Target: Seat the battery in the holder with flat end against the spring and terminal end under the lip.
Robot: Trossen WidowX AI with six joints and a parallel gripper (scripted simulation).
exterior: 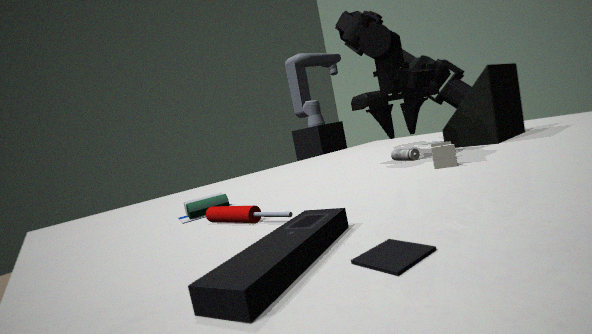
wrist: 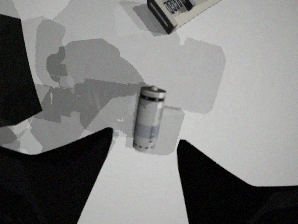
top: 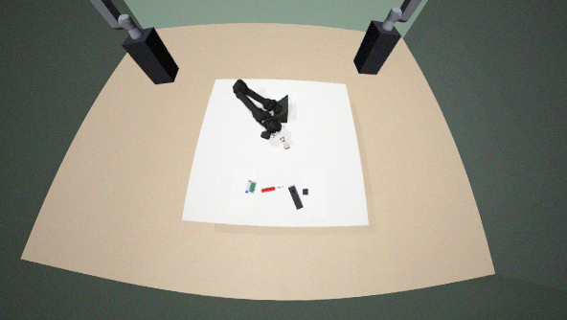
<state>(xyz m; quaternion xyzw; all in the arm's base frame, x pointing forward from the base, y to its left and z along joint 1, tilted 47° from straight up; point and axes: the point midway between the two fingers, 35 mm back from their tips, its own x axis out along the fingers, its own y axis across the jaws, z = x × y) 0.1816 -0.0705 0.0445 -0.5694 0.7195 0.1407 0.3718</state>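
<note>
My gripper tip is now 40 mm above the grey battery. Round my gripper tip: red-handled screwdriver: 420 mm ahead, 10 mm to the left, 40 mm below; then flat black square: 450 mm ahead, 230 mm to the left, 50 mm below; then long black box: 480 mm ahead, 160 mm to the left, 40 mm below.
</note>
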